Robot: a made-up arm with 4 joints. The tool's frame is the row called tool.
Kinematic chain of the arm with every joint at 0, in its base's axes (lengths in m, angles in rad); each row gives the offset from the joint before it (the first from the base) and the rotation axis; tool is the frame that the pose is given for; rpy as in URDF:
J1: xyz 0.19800 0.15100 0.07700 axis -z
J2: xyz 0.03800 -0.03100 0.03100 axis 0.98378 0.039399 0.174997
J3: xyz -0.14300 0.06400 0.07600 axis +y
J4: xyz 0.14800 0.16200 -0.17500 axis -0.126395 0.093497 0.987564
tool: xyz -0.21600 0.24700 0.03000 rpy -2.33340 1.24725 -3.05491
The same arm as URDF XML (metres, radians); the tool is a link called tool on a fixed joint. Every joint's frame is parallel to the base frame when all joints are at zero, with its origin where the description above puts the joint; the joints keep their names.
<robot name="arm">
  <link name="base_link"/>
  <link name="link1"/>
  <link name="link2"/>
  <link name="link3"/>
  <link name="link4"/>
  <link name="tool"/>
  <joint name="J1" type="continuous">
    <parent link="base_link"/>
    <child link="link1"/>
    <origin xyz="0.198 0.151 0.077"/>
    <axis xyz="0 0 -1"/>
  </joint>
  <joint name="J2" type="continuous">
    <parent link="link1"/>
    <child link="link2"/>
    <origin xyz="0.038 -0.031 0.031"/>
    <axis xyz="0.98378 0.039399 0.174997"/>
  </joint>
  <joint name="J3" type="continuous">
    <parent link="link2"/>
    <child link="link3"/>
    <origin xyz="-0.143 0.064 0.076"/>
    <axis xyz="0 1 0"/>
  </joint>
  <joint name="J4" type="continuous">
    <parent link="link3"/>
    <child link="link4"/>
    <origin xyz="0.148 0.162 -0.175"/>
    <axis xyz="-0.126395 0.093497 0.987564"/>
  </joint>
  <joint name="tool_fixed" type="fixed">
    <parent link="link4"/>
    <child link="tool"/>
    <origin xyz="-0.216 0.247 0.03" rpy="-2.3334 1.2472 -3.0549"/>
  </joint>
</robot>

